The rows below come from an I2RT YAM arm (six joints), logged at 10 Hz.
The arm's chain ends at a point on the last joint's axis. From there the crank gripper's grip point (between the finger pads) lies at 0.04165 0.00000 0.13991 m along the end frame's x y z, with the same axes.
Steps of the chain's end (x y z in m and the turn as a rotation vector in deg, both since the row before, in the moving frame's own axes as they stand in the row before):
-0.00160, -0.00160, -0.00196, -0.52, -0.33, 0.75
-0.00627, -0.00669, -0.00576, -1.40, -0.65, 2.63
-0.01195, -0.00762, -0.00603, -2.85, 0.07, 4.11
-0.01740, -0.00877, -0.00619, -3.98, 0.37, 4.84
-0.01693, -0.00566, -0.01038, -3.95, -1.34, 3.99
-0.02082, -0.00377, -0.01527, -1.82, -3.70, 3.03
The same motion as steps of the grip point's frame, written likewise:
-0.00242, 0.00021, -0.00173, -0.52, -0.33, 0.75
-0.00798, -0.00139, -0.00536, -1.40, -0.65, 2.63
-0.01214, 0.00232, -0.00633, -2.85, 0.07, 4.11
-0.01706, 0.00447, -0.00692, -3.98, 0.37, 4.84
-0.02064, 0.00678, -0.00988, -3.95, -1.34, 3.99
-0.03011, 0.00267, -0.01298, -1.82, -3.70, 3.03

